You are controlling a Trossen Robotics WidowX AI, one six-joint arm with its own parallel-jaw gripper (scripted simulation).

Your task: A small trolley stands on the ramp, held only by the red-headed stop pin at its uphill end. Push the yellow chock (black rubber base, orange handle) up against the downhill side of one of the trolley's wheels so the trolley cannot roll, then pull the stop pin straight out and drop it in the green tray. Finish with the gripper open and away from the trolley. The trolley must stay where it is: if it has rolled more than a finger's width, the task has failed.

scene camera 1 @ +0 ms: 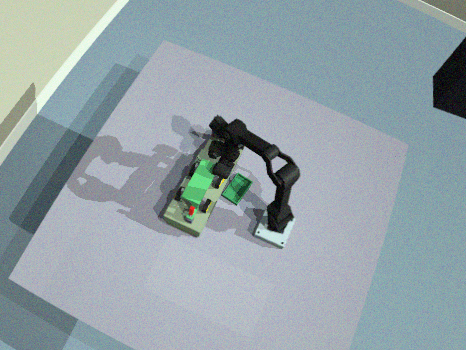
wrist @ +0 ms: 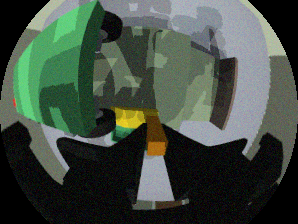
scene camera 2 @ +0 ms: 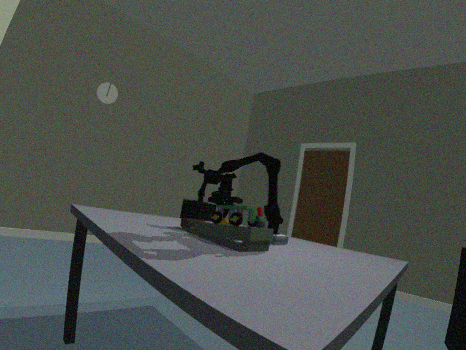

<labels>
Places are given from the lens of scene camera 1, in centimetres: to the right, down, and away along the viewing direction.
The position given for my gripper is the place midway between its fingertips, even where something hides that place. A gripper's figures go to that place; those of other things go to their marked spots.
my gripper (scene camera 1: 226,167): -2, -3, 155
trolley (scene camera 1: 202,176): -11, 1, 145
olive ramp (scene camera 1: 176,214): -21, 15, 145
</labels>
